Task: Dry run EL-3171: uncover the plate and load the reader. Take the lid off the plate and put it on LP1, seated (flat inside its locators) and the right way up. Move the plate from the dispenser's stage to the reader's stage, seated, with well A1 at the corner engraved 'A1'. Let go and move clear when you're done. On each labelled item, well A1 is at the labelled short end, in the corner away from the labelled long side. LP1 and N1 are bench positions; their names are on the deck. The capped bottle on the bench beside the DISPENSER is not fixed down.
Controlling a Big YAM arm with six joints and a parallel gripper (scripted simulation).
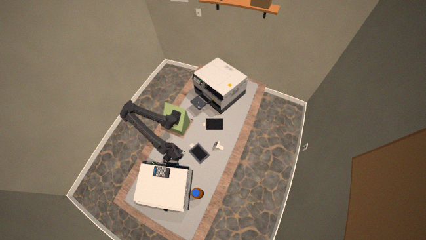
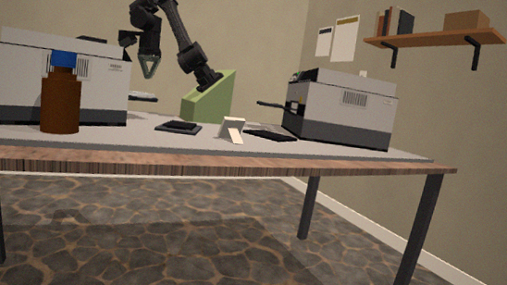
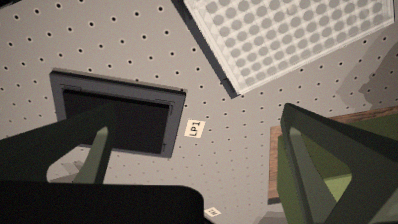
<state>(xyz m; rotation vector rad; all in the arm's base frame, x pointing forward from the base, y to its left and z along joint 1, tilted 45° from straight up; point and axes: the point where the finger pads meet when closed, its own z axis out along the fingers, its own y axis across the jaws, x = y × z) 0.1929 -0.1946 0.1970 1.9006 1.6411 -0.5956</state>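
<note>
Right now my hand is 70 mm past the lidded white well plate, 30 mm to the left of it and 70 mm above it. The rest, counted from my hand: brown capped bottle: 280 mm ahead, 220 mm to the right, 40 mm below; then dark lid: 120 mm ahead, 110 mm to the left, 140 mm below; then grey pad: 120 mm ahead, 110 mm to the left, 150 mm below.
</note>
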